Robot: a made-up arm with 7 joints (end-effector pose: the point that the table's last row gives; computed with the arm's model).
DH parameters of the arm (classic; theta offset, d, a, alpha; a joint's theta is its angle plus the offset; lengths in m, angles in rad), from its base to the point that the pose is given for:
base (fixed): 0 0.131 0 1.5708
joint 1: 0 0.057 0.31 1.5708
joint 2: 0 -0.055 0.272 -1.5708
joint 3: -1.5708 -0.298 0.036 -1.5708
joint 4: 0 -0.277 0.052 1.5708
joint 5: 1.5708 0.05 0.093 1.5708
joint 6: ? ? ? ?
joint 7: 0 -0.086 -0.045 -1.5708
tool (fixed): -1.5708 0.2 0 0
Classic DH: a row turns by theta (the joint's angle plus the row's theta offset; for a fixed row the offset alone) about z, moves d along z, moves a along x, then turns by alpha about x.
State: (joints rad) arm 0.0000 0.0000 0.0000 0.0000 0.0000 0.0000 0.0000
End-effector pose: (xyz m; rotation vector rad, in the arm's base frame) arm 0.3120 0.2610 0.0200 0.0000 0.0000 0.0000
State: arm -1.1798 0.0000 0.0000 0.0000 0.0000 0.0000 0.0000
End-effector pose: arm 0.0163 0.2610 -0.1998 0.0000 1.1798 0.0000
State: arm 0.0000 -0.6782 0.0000 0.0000 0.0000 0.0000 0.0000
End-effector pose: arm 0.1120 0.1919 0.0200 0.0000 0.0000 0.6782
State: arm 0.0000 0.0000 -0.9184 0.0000 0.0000 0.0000 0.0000
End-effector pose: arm 0.2862 0.2610 0.2998 0.0000 0.9184 0.0000
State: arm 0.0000 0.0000 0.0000 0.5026 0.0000 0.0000 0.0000
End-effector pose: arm 0.3120 0.3211 0.0457 0.5026 0.0000 0.0000
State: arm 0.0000 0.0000 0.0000 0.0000 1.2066 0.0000 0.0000
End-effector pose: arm 0.3804 0.2610 0.0768 0.0000 -1.2066 0.0000
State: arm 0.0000 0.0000 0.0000 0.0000 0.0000 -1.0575 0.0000
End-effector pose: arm 0.2948 0.1505 0.0200 0.0000 0.0000 1.0575
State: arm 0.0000 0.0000 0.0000 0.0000 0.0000 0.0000 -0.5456
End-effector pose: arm 0.3120 0.3713 0.0143 -0.5456 0.0000 0.0000
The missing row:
joint 6: -1.5708 0.278 0.115 -1.5708
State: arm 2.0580 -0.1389 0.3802 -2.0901 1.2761 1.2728 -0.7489
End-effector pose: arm -0.0808 0.3839 0.6630 0.2938 1.6451 1.2537
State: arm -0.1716 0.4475 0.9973 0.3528 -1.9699 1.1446 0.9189
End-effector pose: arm 0.4020 0.1866 -0.2724 0.3152 0.5157 -1.4603
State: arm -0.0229 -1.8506 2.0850 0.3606 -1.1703 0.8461 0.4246
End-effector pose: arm -0.1920 0.4075 -0.0592 1.3157 0.0604 1.3649
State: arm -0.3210 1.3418 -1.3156 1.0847 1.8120 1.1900 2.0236
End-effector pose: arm 0.5725 -0.2982 -0.1149 -0.8072 -2.8420 -0.8820
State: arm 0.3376 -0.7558 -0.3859 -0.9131 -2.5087 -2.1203 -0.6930
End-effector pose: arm 0.0973 0.1252 0.5177 0.4058 1.5179 0.8507
